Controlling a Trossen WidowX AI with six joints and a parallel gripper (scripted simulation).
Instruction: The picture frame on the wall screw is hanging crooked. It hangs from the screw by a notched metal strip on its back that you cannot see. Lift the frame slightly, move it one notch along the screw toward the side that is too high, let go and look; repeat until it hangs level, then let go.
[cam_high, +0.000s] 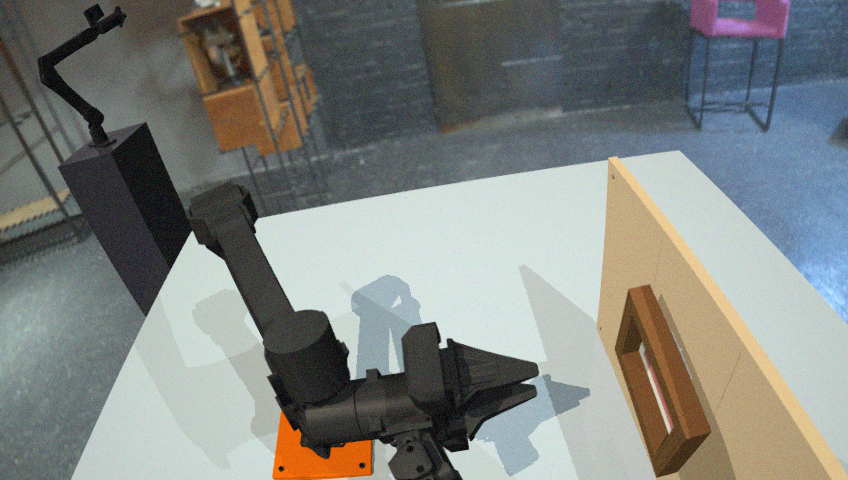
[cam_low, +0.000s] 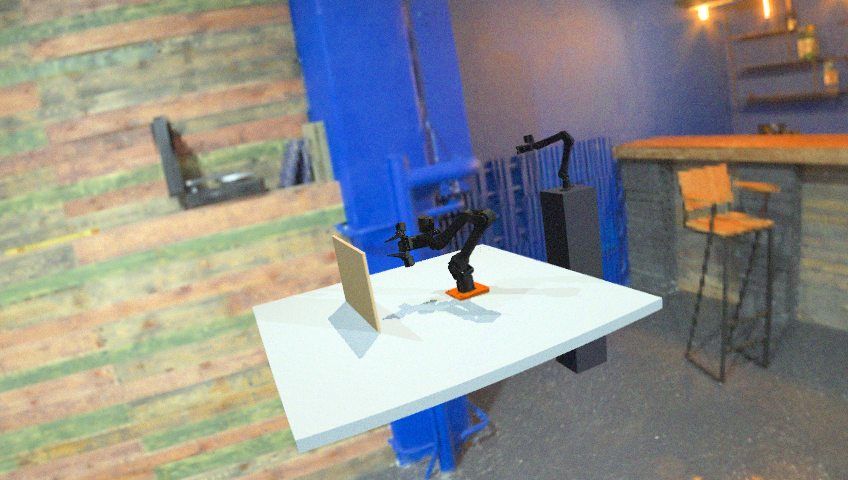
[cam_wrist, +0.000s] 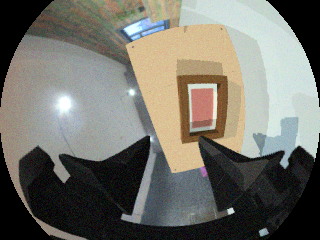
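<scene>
Right now the brown picture frame is 140 mm ahead of my gripper tip, 30 mm to the left of it and 80 mm below it. Round my gripper tip: tan wall board 150 mm ahead, 30 mm to the left, 90 mm below.
</scene>
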